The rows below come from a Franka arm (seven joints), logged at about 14 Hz.
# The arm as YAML. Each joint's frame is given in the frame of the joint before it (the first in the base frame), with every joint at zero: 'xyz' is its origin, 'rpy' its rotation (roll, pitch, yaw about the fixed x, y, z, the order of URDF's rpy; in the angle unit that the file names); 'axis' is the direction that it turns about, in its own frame. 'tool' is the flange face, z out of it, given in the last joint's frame.
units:
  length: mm
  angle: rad
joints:
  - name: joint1
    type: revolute
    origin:
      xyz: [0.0, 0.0, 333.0]
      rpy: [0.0, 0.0, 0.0]
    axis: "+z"
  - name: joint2
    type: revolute
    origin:
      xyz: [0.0, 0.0, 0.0]
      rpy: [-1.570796, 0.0, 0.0]
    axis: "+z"
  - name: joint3
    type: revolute
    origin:
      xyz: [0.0, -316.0, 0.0]
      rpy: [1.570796, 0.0, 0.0]
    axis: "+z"
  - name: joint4
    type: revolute
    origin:
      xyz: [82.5, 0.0, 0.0]
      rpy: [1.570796, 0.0, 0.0]
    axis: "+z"
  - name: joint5
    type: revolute
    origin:
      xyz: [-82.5, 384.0, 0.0]
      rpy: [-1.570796, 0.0, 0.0]
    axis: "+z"
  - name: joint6
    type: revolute
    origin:
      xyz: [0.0, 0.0, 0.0]
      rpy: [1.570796, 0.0, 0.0]
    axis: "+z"
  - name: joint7
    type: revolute
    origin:
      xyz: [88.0, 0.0, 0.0]
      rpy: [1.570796, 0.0, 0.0]
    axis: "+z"
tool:
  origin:
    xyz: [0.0, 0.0, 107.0]
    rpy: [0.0, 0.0, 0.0]
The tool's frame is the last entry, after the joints.
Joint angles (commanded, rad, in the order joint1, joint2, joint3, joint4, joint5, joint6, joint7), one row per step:
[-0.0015, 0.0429, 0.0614, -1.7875, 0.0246, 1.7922, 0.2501]
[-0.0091, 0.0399, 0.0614, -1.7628, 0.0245, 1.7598, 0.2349]
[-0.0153, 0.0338, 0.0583, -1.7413, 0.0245, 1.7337, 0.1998]
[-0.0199, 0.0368, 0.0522, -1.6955, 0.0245, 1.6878, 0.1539]
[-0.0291, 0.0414, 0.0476, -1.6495, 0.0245, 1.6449, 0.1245]
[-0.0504, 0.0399, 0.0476, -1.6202, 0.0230, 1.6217, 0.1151]
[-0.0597, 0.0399, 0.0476, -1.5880, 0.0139, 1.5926, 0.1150]
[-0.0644, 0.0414, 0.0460, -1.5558, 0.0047, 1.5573, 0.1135]
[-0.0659, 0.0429, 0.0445, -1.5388, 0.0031, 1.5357, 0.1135]
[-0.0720, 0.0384, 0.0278, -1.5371, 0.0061, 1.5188, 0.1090]
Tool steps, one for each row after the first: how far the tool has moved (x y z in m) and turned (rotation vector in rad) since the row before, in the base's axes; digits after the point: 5 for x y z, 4 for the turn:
[-0.00083, -0.00431, 0.01076, 0.0003, 0.0043, 0.0084]
[-0.00141, -0.00523, 0.01153, 0.0012, -0.0024, 0.0264]
[0.00036, -0.00599, 0.01626, 0.0020, 0.0020, 0.0363]
[0.00034, -0.00780, 0.01566, 0.0015, 0.0008, 0.0166]
[-0.00078, -0.01223, 0.01280, -0.0010, -0.0079, -0.0112]
[-0.00144, -0.00619, 0.01277, -0.0091, -0.0030, -0.0080]
[-0.00214, -0.00451, 0.01134, -0.0090, 0.0047, -0.0041]
[-0.00141, -0.00185, 0.00532, -0.0015, 0.0061, -0.0029]
[-0.00348, -0.01213, 0.00192, 0.0027, 0.0106, -0.0182]

